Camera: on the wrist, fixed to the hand. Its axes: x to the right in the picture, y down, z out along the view.
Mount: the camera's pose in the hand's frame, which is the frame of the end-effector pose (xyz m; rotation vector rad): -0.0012 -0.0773 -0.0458 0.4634 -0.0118 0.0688
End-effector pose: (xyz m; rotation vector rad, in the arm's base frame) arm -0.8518 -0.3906 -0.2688 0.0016 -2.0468 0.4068
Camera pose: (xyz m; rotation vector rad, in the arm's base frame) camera -0.7990 -0.4506 -0.2278 0.2155 -1.9253 0.9169
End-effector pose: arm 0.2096 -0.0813 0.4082 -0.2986 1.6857 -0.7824
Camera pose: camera 0.1507 -0.1226 0.4621 0.0764 1.4449 -1.0865
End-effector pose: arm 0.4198 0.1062 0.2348 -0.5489 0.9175 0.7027
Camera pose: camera 0.4531 0.0236 0.2229 -0.1027 1.0515 0.5292
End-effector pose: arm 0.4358 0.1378 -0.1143 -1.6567 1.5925 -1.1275
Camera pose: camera 0.4347 0.1554 -0.0262 -1.2904 1.2480 -1.3264
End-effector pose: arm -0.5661 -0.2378 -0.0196 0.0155 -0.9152 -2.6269
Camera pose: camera -0.5846 -0.2087 -0.1026 0.0836 -1.4778 -2.2983
